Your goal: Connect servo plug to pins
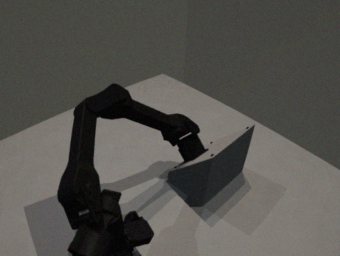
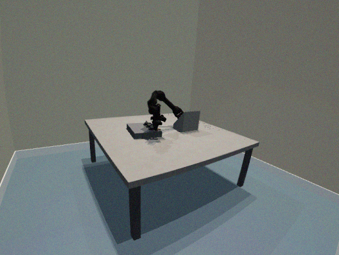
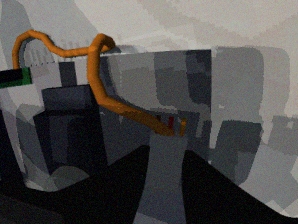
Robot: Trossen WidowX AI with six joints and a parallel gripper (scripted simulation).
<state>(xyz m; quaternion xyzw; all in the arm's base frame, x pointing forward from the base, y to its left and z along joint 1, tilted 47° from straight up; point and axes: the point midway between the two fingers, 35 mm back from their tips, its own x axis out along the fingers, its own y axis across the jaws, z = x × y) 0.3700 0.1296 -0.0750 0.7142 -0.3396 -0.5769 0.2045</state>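
The blue mark lies 160 mm to the right of my gripper tip, 60 mm behind it and 20 mm above it. Also, from my gripper tip: grey holder: 140 mm to the right, 100 mm ahead, 30 mm below.
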